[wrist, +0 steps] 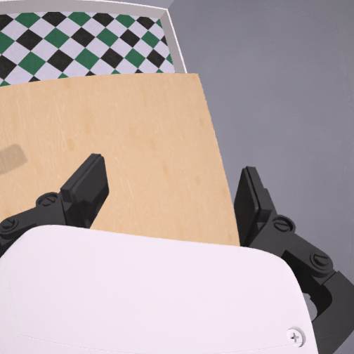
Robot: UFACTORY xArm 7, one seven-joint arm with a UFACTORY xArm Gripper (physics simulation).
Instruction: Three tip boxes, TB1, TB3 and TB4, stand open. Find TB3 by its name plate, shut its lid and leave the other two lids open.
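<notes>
My gripper [170, 179] is open, with its two black fingers wide apart and no thing between them. The left finger is over the wooden table top and the right finger is over the table's right edge. The tip boxes TB1, TB3 and TB4, their lids and their name plates do not show in the wrist view.
The light wooden table top [150, 115] ends at an edge on the right, with grey floor [285, 90] beyond it. A surface with green, black and white checks [84, 59] and a pale raised rim [172, 40] lies past the far edge. A shadow falls on the wood at the left.
</notes>
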